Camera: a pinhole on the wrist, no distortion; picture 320 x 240 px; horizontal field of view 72.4 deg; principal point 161.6 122.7 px. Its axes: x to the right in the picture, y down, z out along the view. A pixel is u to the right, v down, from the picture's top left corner.
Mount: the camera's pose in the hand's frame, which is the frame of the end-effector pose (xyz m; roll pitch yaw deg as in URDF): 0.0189 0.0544 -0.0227 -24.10 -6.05 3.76
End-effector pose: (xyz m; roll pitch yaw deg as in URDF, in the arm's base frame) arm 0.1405 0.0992 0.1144 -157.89 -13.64 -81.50
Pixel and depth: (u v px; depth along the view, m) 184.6 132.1 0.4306
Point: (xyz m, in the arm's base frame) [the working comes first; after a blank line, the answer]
In the camera's frame: 0.0453 0.0185 0.4306

0.0668 -0.0252 -0.3024
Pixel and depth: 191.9 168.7 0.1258
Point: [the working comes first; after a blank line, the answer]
In the camera's frame: 0.0174 0.0265 0.1258

0.0592 0.0372 -0.0028
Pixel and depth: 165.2 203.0 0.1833
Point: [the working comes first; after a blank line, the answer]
In the camera's frame: 0.0030 0.0673 0.1833

0.0162 0.0395 -0.0604
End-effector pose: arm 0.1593 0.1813 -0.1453 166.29 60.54 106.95
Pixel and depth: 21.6 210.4 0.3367
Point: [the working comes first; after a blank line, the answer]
In the camera's frame: -0.2156 0.1351 0.3367

0.5504 0.0606 -0.0008
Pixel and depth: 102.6 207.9 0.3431
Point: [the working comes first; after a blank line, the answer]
In the camera's frame: -0.0926 0.1337 0.3431

0.5503 0.1079 -0.1145
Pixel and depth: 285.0 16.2 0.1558
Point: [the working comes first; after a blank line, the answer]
In the camera's frame: 0.0879 -0.0759 0.1558

0.2681 0.1309 -0.2919
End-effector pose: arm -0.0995 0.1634 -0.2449 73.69 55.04 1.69
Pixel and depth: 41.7 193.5 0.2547
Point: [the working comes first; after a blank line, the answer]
In the camera's frame: -0.1397 0.0825 0.2547

0.0280 0.0759 0.0283
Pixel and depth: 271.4 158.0 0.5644
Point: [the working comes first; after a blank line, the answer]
In the camera's frame: 0.2835 0.0911 0.5644

0.4541 -0.1761 -0.1448
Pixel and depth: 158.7 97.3 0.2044
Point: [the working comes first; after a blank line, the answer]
In the camera's frame: -0.0027 -0.0237 0.2044

0.0292 0.0340 -0.1473
